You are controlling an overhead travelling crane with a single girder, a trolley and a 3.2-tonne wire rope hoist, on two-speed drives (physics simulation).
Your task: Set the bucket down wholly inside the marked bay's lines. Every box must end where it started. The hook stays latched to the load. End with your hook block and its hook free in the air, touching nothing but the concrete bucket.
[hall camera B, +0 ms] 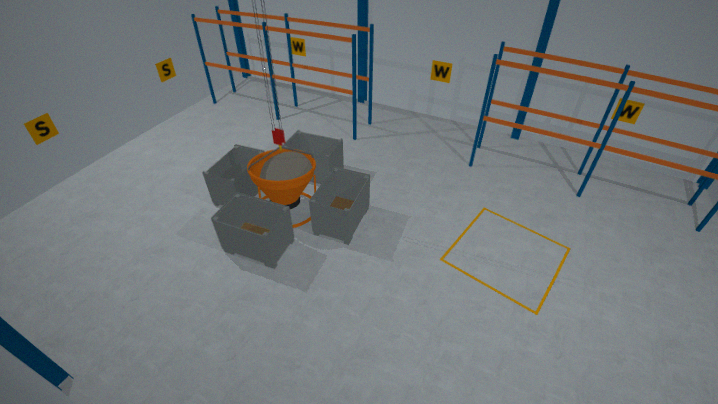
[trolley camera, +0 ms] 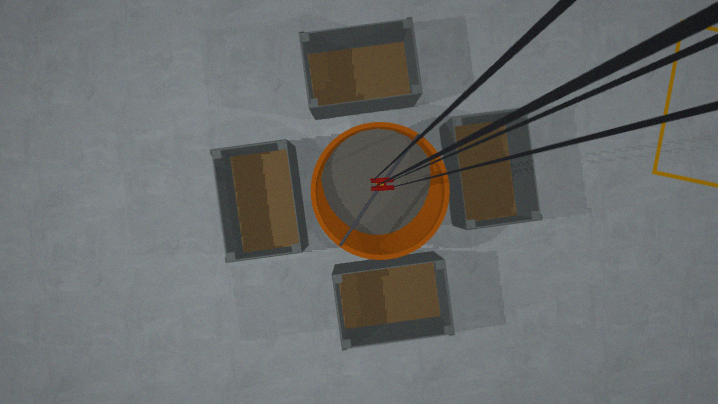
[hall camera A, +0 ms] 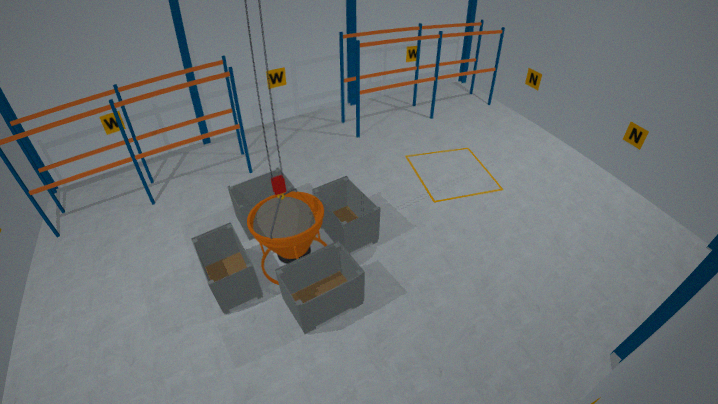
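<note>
The orange concrete bucket (hall camera A: 288,242) (hall camera B: 281,190) (trolley camera: 381,246), filled grey, hangs upright in the middle of the boxes. My hook (hall camera A: 281,195) (hall camera B: 280,146) (trolley camera: 382,184), under the red block, is latched to its bail. Grey boxes stand around it: north (hall camera A: 361,233) (hall camera B: 333,221) (trolley camera: 528,170), east (hall camera A: 336,301) (hall camera B: 251,241) (trolley camera: 396,339), south (hall camera A: 235,291) (trolley camera: 220,206) and west (hall camera A: 246,200) (trolley camera: 366,105). In the trolley view its rim lies close to the north and east boxes. Whether its foot ring touches the floor is unclear. The yellow-lined bay (hall camera A: 468,195) (hall camera B: 489,286) (trolley camera: 655,172) lies north, beyond the north box.
Two blue and orange racks stand along the west wall, the southern rack (hall camera A: 131,150) (hall camera B: 354,115) and the northern rack (hall camera A: 357,115) (hall camera B: 592,166). A blue column (hall camera A: 662,301) crosses the right edge in camera A. Another column (hall camera B: 32,349) shows lower left in camera B.
</note>
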